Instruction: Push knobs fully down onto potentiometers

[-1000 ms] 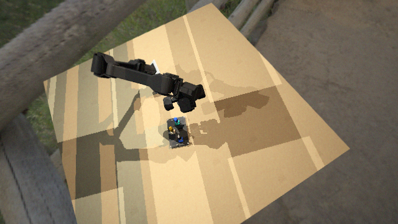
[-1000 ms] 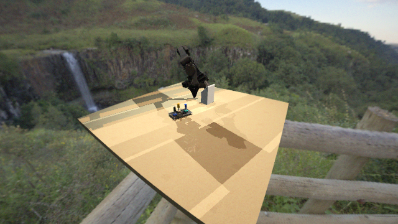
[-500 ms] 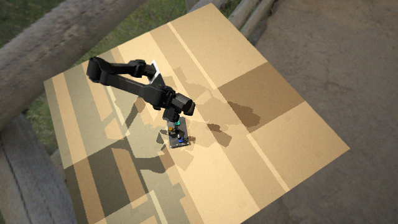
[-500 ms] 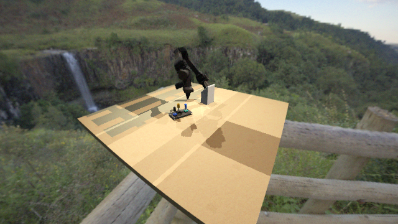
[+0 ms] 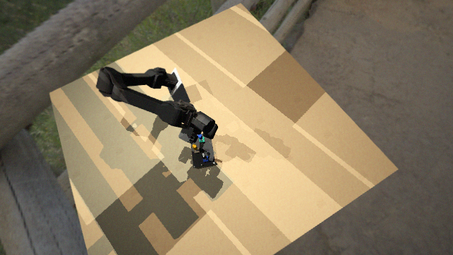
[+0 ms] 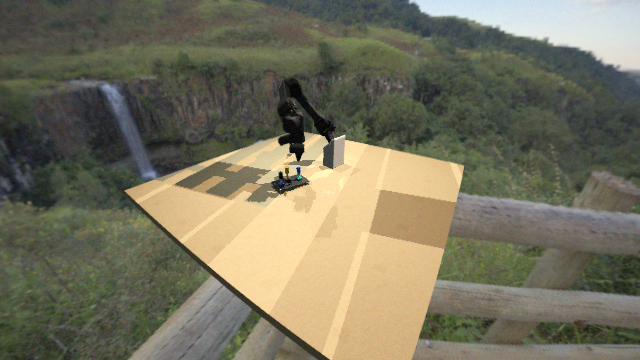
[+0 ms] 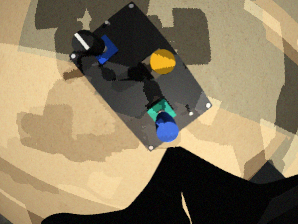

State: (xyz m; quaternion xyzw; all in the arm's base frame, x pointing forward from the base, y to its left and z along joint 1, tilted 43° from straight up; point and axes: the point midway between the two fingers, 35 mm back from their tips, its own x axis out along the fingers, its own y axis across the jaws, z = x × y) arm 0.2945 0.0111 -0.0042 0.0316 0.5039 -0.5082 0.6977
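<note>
Right now my gripper tip is 5 cm above the blue knob. Round my gripper tip: blue-green knob (6 cm below); then blue potentiometer (9 cm ahead, 2 cm to the right, 6 cm below).
</note>
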